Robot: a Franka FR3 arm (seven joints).
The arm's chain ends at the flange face. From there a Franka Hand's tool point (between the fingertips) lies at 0.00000 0.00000 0.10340 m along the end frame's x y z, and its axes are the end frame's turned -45 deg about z.
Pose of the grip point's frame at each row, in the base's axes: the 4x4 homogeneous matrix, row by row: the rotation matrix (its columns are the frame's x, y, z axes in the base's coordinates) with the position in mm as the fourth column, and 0 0 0 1 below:
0.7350, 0.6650, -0.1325, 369.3; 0.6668, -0.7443, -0.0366, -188.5; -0.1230, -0.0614, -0.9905, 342.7; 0, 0, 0, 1
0.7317, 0.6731, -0.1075, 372.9; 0.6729, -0.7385, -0.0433, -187.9; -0.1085, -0.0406, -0.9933, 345.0; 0, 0, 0, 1
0.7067, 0.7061, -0.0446, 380.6; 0.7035, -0.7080, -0.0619, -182.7; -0.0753, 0.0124, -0.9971, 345.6; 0, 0, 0, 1
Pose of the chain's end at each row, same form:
0.9899, -0.0495, -0.1325, 383.0; -0.0548, -0.9978, -0.0366, -184.7; -0.1304, 0.0436, -0.9905, 445.1; 0, 0, 0, 1
0.9933, -0.0414, -0.1075, 384.0; -0.0464, -0.9980, -0.0433, -183.4; -0.1054, 0.0480, -0.9933, 447.7; 0, 0, 0, 1
0.9990, -0.0004, -0.0446, 385.2; -0.0032, -0.9981, -0.0619, -176.3; -0.0445, 0.0620, -0.9971, 448.7; 0, 0, 0, 1

